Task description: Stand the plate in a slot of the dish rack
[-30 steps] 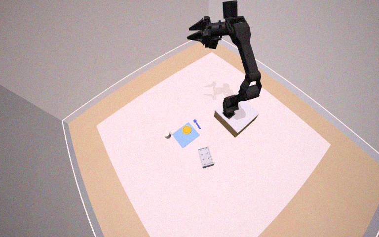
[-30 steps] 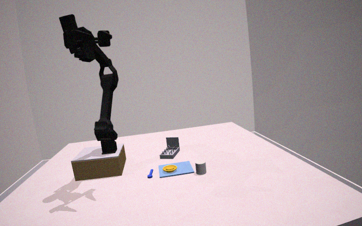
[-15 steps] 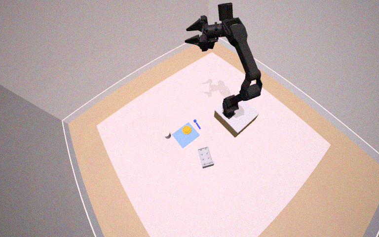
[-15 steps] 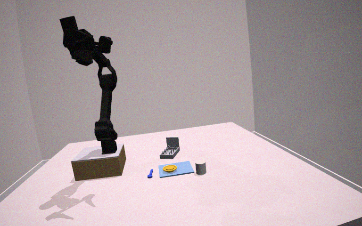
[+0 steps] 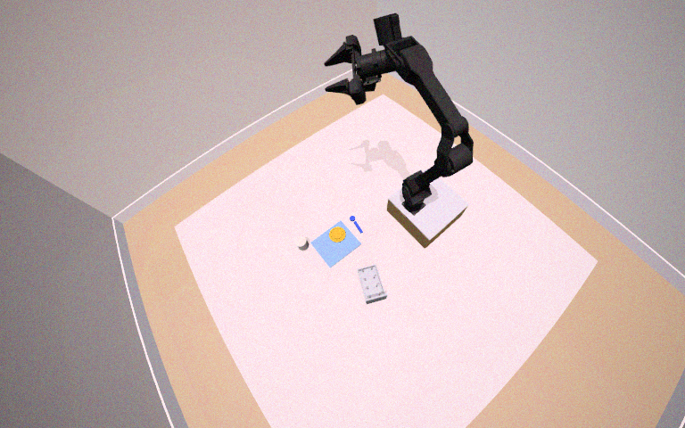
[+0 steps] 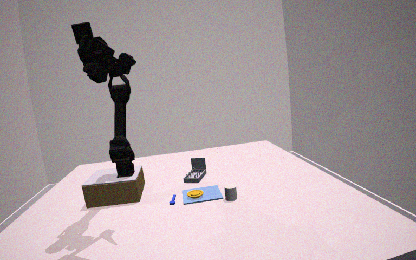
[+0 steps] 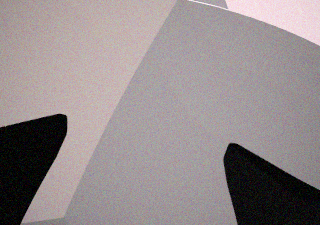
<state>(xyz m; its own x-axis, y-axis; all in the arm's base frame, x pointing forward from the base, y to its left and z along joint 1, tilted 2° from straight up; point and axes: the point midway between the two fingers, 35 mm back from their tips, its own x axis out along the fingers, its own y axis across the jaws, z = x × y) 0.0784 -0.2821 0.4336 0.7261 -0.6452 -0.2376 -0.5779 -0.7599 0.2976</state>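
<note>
The yellow plate lies 51 cm below my gripper tip, 17 cm to the left of it and 16 cm ahead of it. From my gripper tip the other things lie so: light blue mat 52 cm below, 19 cm to the left, 19 cm ahead; small grey cup 50 cm below, 29 cm ahead, 11 cm to the left; blue spoon 52 cm below, 17 cm to the left, 8 cm ahead.
</note>
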